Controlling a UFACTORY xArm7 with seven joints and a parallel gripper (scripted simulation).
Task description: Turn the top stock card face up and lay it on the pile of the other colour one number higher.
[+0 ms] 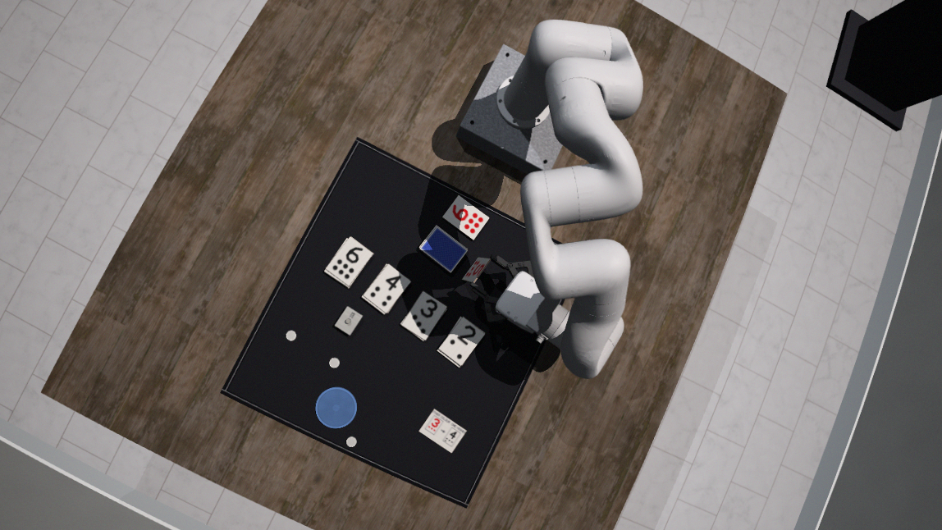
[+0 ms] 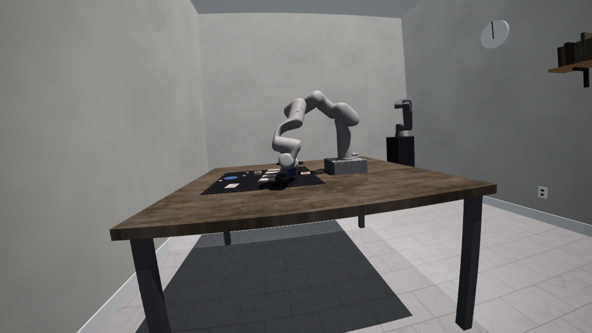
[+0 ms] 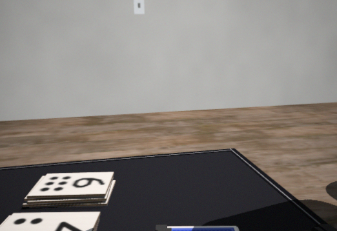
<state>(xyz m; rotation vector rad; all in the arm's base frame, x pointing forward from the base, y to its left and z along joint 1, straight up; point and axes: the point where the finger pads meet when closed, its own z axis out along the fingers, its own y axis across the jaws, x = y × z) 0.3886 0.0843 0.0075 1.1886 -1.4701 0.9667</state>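
Right now my hand is 15 cm short of the black 2 card, 2 cm to the right of it and 8 cm above it. The rest, counted from my hand: black 4 card: 12 cm ahead, 18 cm to the right, 7 cm below; then black 3 card: 14 cm ahead, 8 cm to the right, 8 cm below; then black mat: 16 cm ahead, 10 cm to the right, 10 cm below.
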